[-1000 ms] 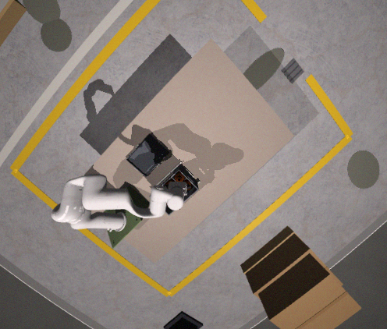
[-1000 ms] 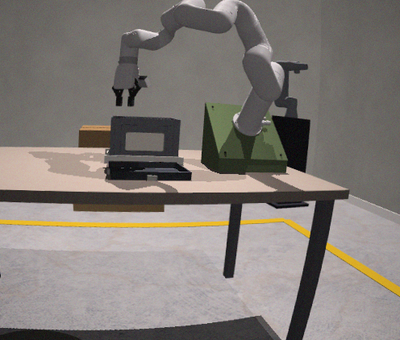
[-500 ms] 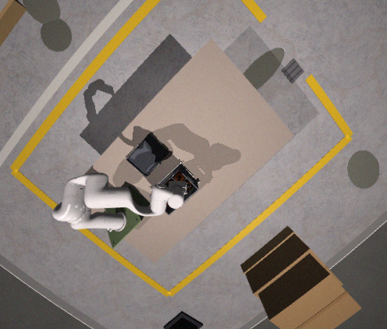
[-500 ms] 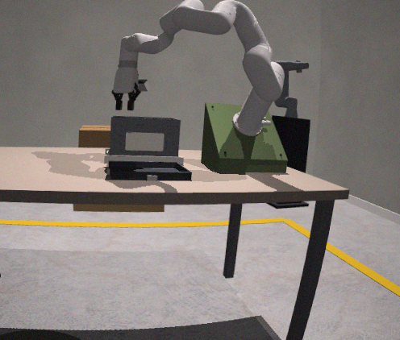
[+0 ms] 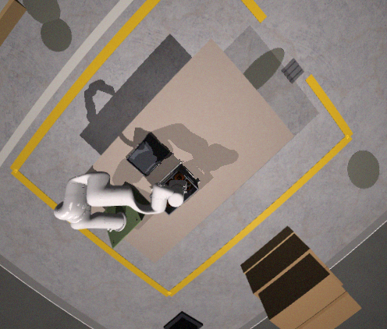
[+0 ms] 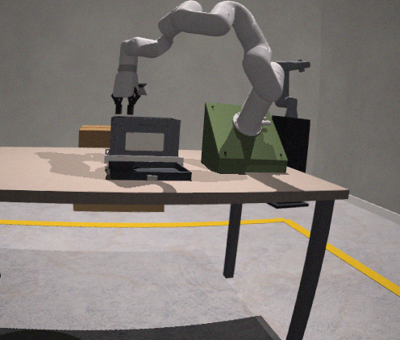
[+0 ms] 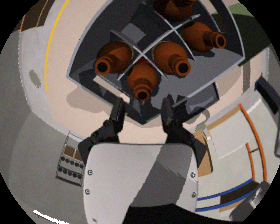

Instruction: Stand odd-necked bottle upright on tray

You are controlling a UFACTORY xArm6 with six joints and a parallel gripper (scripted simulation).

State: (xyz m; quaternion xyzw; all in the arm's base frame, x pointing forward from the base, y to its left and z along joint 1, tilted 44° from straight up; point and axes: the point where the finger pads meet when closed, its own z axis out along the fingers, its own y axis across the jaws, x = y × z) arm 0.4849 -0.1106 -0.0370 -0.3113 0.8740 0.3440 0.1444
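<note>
The dark crate is 120 mm below my hand, 90 mm behind it and 30 mm to the right of it. The rest, counted from my hand: glass bottle: 180 mm behind, 120 mm below, 70 mm to the right; then flat dark tray: 260 mm to the left, 190 mm below, 50 mm behind.
</note>
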